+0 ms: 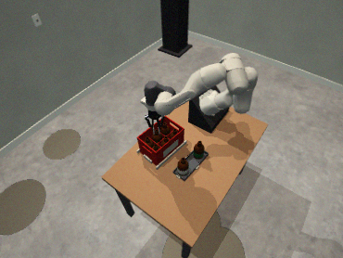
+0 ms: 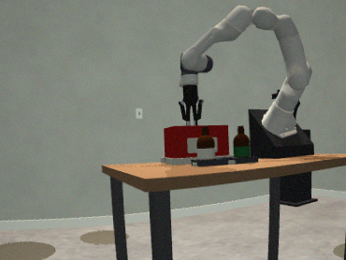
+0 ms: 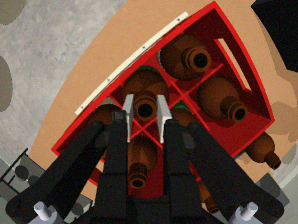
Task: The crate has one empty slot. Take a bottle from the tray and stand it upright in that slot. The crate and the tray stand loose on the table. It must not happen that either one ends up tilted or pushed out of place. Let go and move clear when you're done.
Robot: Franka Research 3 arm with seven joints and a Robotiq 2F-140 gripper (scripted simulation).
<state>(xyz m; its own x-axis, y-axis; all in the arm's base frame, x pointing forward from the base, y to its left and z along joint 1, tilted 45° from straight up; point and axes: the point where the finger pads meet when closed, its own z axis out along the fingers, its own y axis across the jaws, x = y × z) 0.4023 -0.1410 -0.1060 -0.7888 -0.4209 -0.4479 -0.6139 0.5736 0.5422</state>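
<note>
The red crate is 10 mm ahead of my hand, 40 mm to the left of it and 90 mm below it. From my hand the other things lie so: grey tray 290 mm to the left, 160 mm below.
</note>
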